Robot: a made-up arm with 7 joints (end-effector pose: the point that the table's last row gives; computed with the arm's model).
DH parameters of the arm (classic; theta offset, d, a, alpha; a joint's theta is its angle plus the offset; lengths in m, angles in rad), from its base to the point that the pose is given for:
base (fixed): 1.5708 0.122 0 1.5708
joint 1: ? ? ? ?
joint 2: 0 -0.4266 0.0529 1.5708
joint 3: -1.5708 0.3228 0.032 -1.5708
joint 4: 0 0.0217 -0.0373 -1.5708
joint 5: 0 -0.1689 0.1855 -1.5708
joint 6: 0 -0.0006 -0.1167 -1.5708
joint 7: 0 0.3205 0.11 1.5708
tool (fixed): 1.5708 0.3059 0 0
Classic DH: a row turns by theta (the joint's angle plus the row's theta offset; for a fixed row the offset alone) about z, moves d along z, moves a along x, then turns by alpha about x.
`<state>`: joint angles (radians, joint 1 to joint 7).
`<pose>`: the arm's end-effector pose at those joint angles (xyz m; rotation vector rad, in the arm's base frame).
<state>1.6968 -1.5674 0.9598 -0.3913 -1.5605 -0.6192 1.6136</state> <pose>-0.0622 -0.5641 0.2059 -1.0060 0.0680 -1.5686</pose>
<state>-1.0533 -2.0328 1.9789 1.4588 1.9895 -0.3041 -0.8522</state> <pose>-0.0853 0.6736 0.6186 -2.1763 -0.8709 0.0826</pose>
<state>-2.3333 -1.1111 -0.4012 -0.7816 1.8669 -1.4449 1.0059</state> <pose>-0.4507 0.2555 0.0155 0.8273 0.5357 -2.5254</pose>
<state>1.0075 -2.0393 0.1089 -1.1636 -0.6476 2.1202 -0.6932</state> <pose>-0.5252 -0.6354 -0.3326 1.9929 1.6738 -1.3396</pose>
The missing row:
joint 1: -1.5708 -0.2369 0.0124 -1.5708
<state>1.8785 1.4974 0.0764 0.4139 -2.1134 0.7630 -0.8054</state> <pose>-0.2724 0.6461 -0.5619 2.2806 1.1693 -0.3986</pose>
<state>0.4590 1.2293 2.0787 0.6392 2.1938 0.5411 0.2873</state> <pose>-0.0064 0.1217 -0.7923 1.0986 1.7290 0.9753</pose>
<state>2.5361 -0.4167 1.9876 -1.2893 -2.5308 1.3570 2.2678</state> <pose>0.0077 0.5430 -0.4777 -2.5875 -0.3639 0.6459</pose>
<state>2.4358 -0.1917 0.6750 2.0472 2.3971 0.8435 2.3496</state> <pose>-0.2448 0.6642 -0.2800 -0.7880 -2.4050 -0.3986</pose>
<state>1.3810 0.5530 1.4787 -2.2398 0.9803 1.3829 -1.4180</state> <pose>-0.2697 0.3842 -0.3107 -0.8143 -1.8682 -1.4326</pose>
